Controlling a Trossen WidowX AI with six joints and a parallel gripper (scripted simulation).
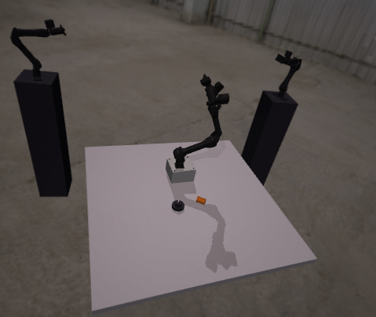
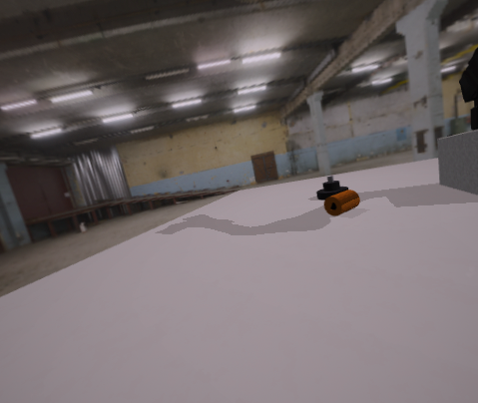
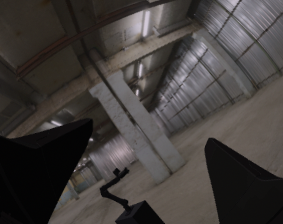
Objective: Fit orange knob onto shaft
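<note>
My gripper tip is 450 mm short of the orange knob, 10 mm to the left of it and 700 mm above it. The rest, counted from my gripper tip: silver shaft (490 mm ahead, 160 mm to the right, 690 mm below).
</note>
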